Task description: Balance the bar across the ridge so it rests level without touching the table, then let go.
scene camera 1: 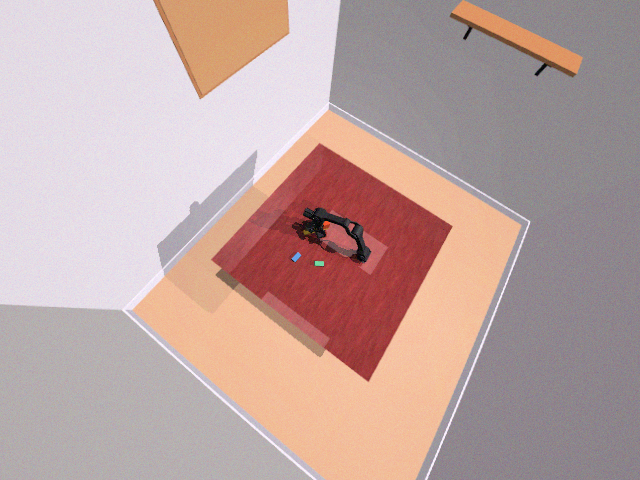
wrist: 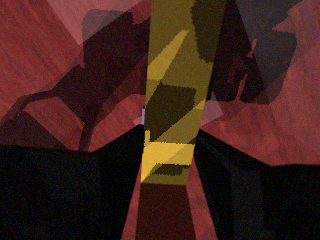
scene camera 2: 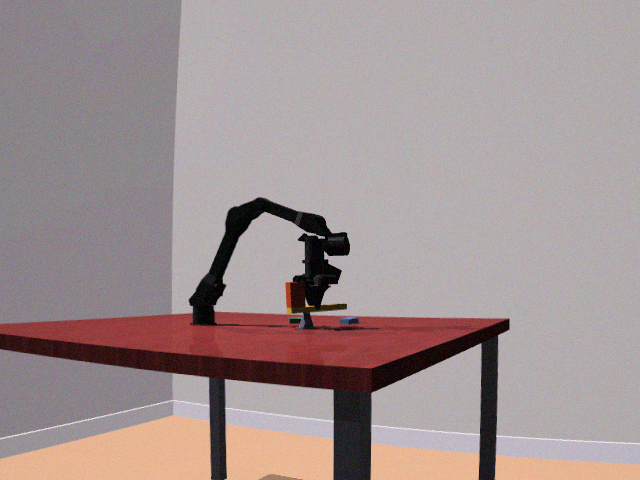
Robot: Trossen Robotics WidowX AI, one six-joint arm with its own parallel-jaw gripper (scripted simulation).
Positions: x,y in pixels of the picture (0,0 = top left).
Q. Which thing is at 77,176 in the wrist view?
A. My gripper.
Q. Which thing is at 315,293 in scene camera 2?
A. My gripper.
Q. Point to a bar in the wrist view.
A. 182,48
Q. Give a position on a bar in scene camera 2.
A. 295,291
